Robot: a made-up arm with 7 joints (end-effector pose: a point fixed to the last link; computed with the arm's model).
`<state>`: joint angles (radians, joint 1 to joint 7).
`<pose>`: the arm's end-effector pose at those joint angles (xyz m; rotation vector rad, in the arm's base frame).
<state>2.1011 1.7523 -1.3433 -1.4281 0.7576 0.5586 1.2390</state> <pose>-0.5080 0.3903 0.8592 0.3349 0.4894 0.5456</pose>
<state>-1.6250 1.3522 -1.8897 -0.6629 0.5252 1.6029 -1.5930</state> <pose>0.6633 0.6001 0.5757 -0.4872 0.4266 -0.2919</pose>
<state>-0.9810 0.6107 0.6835 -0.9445 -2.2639 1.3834 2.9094</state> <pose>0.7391 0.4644 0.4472 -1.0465 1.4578 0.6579</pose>
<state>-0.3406 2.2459 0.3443 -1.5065 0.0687 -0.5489 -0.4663</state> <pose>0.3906 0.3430 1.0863 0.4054 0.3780 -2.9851</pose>
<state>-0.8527 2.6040 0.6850 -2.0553 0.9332 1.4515 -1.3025</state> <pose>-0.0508 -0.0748 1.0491 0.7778 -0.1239 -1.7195</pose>
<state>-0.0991 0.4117 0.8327 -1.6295 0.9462 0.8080 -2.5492</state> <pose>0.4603 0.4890 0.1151 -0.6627 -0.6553 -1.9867</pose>
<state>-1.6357 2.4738 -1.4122 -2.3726 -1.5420 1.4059 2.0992</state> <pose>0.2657 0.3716 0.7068 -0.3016 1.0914 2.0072</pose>
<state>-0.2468 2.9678 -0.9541 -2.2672 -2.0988 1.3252 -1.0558</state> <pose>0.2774 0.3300 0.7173 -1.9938 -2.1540 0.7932</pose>
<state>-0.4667 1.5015 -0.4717 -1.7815 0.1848 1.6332 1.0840</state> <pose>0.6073 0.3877 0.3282 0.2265 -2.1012 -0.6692</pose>
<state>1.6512 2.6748 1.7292 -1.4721 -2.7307 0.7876 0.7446</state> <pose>0.7892 0.0569 0.5360 -1.3186 -0.8653 2.2570</pose>
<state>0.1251 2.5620 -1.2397 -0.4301 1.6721 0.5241 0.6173</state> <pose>0.0856 0.6894 1.0619 1.2089 -1.6044 -0.8667</pose>
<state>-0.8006 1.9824 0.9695 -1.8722 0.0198 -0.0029 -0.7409</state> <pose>-0.0827 0.2191 1.1094 -2.0572 0.1424 2.3123</pose>
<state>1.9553 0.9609 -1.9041 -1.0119 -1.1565 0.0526 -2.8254</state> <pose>-0.7265 -0.0479 0.8834 0.4844 0.1839 1.2014</pose>
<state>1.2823 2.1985 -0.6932 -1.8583 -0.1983 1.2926 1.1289</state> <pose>-0.0684 0.6821 0.2374 -0.3610 -0.1490 -0.9804</pose>
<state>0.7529 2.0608 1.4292 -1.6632 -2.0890 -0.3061 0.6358</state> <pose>0.4662 0.2744 0.9899 0.6950 0.8980 -2.1115</pose>
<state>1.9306 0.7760 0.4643 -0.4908 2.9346 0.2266 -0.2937</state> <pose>-0.7416 0.4044 0.6150 1.8791 -1.8548 -0.0295</pose>
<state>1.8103 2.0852 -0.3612 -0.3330 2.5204 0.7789 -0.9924</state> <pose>0.0390 0.8960 0.5760 -0.1025 -0.4575 -0.0187</pose>
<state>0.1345 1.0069 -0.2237 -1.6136 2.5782 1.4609 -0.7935</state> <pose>0.4121 0.3214 0.0115 -2.7684 -1.2447 0.7958</pose>
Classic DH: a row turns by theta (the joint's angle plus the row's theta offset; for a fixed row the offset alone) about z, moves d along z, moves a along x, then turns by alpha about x. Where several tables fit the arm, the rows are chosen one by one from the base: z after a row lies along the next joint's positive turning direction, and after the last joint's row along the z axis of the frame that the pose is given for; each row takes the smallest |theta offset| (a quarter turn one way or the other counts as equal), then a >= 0, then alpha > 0; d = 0 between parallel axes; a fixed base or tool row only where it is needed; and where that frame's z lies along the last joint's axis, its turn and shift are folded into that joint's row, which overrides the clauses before.
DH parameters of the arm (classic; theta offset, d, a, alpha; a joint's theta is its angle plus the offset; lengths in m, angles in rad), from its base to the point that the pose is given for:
base (fixed): 0 0.4299 0.027 -1.2217
joint 1: -1.5708 -0.0136 0.0335 -1.5708
joint 2: 1.2217 -0.0012 0.0282 1.5708
joint 3: 1.5708 -0.4819 0.0633 -1.5708
joint 4: 0 -0.0068 -0.0797 1.5708
joint 5: 0 -0.4334 -0.0274 -1.5708
joint 6: 0 -0.0245 -0.0083 1.5708
joint 7: 0.9765 -0.0262 -0.0225 -1.7674
tool (fixed): -0.7977 0.0139 0 0

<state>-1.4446 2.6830 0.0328 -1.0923 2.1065 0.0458 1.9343</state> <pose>-0.4357 0.3105 1.0959 1.1511 0.6375 -0.1965</pose>
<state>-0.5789 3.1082 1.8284 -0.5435 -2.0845 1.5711 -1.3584</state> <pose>-0.5503 -0.1072 1.1329 1.2334 -1.3499 1.0558</pose>
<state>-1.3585 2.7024 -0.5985 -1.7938 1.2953 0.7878 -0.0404</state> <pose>0.0223 0.4111 0.9753 0.0721 -1.9771 -1.5901</pose>
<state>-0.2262 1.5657 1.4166 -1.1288 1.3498 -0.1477 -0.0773</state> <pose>0.1229 0.7038 0.8937 -0.4167 1.6135 0.9591</pose>
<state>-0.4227 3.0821 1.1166 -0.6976 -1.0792 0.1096 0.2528</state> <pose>-0.2920 -0.1575 1.3461 2.1901 -0.0539 -1.7576</pose>
